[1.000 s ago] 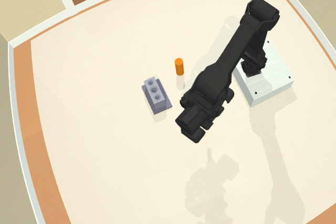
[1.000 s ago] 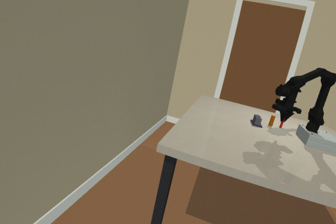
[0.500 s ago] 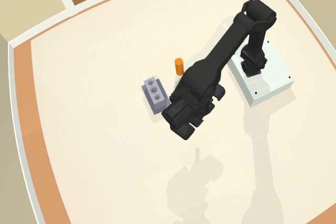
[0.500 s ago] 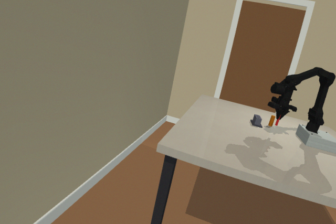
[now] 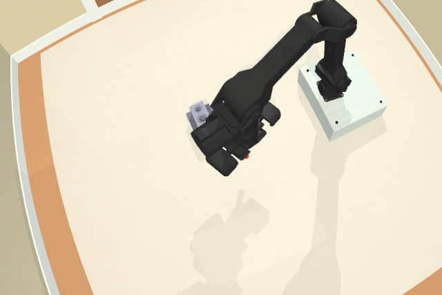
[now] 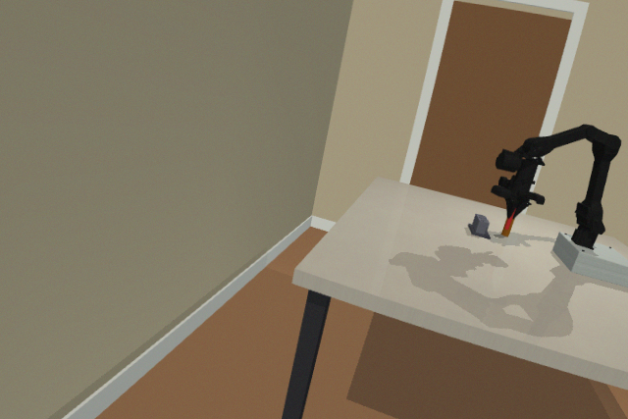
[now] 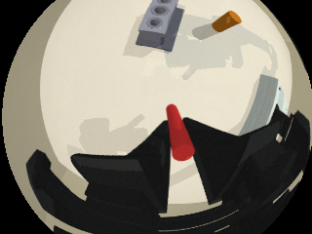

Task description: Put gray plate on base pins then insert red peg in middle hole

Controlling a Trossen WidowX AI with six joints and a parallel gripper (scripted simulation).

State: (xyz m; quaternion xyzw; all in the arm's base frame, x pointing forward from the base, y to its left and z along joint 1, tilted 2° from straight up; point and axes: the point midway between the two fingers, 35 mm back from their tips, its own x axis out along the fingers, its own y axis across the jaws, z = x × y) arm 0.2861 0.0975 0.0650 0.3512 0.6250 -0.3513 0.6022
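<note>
Now: the gray plate 7 cm ahead of my gripper tip, 14 cm to the right of it and 7 cm below it. Round my gripper tip: red peg right at my gripper tip; orange cylinder 4 cm behind, 20 cm to the right, 8 cm below.
</note>
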